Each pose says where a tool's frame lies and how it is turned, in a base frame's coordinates. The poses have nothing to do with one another.
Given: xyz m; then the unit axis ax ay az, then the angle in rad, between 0 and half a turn.
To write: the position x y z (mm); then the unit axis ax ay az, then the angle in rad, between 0 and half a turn. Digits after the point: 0 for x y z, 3 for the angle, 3 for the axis.
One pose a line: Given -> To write
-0.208 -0.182 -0.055 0.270 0.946 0.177 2.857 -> -208 -182 -55 0.270 0.946 0.177 2.857
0.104 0.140 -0.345 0.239 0.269 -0.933 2.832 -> 104 140 -345 0.239 0.269 -0.933 2.832
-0.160 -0.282 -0.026 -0.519 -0.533 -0.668 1.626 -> -160 -282 -26 -0.519 -0.533 -0.668 1.626
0.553 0.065 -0.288 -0.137 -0.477 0.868 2.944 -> 553 65 -288 -0.137 -0.477 0.868 2.944
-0.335 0.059 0.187 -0.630 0.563 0.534 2.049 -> -335 59 187 -0.630 0.563 0.534 2.049
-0.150 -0.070 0.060 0.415 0.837 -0.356 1.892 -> -150 -70 60 0.415 0.837 -0.356 1.892
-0.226 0.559 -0.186 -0.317 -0.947 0.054 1.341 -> -226 559 -186 -0.317 -0.947 0.054 1.341
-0.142 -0.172 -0.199 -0.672 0.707 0.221 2.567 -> -142 -172 -199 -0.672 0.707 0.221 2.567
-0.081 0.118 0.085 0.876 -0.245 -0.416 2.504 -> -81 118 85 0.876 -0.245 -0.416 2.504
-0.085 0.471 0.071 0.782 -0.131 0.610 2.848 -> -85 471 71 0.782 -0.131 0.610 2.848
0.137 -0.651 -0.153 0.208 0.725 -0.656 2.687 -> 137 -651 -153 0.208 0.725 -0.656 2.687
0.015 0.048 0.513 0.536 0.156 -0.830 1.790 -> 15 48 513 0.536 0.156 -0.830 1.790
